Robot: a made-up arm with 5 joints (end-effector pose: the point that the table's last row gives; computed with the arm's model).
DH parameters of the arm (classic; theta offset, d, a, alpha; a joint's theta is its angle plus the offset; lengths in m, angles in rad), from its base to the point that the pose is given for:
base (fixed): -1.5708 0.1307 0 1.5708
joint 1: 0 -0.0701 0.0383 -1.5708
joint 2: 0 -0.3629 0.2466 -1.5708
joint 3: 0 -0.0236 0.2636 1.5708
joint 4: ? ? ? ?
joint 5: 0 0.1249 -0.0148 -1.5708
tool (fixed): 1.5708 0.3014 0 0
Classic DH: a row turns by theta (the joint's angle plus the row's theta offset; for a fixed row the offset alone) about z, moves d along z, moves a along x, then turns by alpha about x.
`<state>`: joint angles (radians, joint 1 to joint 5).
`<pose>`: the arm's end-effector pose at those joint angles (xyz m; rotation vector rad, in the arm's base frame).
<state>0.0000 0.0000 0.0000 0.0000 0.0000</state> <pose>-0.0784 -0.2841 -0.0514 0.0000 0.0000 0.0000</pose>
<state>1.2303 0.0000 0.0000 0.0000 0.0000</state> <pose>-0.0784 -0.2665 0.3377 -1.2303 0.0000 0.0000</pose>
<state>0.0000 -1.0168 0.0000 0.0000 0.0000</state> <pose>-0.2171 -0.0413 -0.0514 0.0000 0.0000 -1.0168</pose>
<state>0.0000 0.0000 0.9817 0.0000 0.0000</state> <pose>-0.0784 -0.4348 -0.1311 0.9817 0.0000 0.0000</pose>
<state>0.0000 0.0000 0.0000 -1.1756 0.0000</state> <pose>0.2424 -0.3314 -0.0514 0.0000 0.0000 -1.1756</pose>
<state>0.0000 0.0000 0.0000 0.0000 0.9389</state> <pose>-0.0784 -0.0470 -0.1867 -0.9389 0.0000 0.0000</pose>
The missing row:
joint 4: 0 -0.1206 -0.2496 1.5708
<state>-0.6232 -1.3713 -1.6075 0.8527 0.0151</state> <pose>-0.0494 0.3150 0.1244 -0.2272 1.4695 0.0738</pose>
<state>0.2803 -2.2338 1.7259 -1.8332 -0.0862</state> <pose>-0.3874 -0.1491 -0.4437 -2.1311 0.7055 1.5087</pose>
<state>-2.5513 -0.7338 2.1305 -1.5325 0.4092</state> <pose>0.1272 0.7238 0.3051 -1.3082 -1.0800 -0.6909</pose>
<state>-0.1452 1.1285 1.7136 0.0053 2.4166</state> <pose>-0.0677 -0.1182 -0.0280 -0.4939 -0.4738 1.0380</pose>
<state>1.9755 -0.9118 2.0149 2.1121 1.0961</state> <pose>-0.1603 -0.9853 0.2262 -1.3238 -1.9173 1.9077</pose>
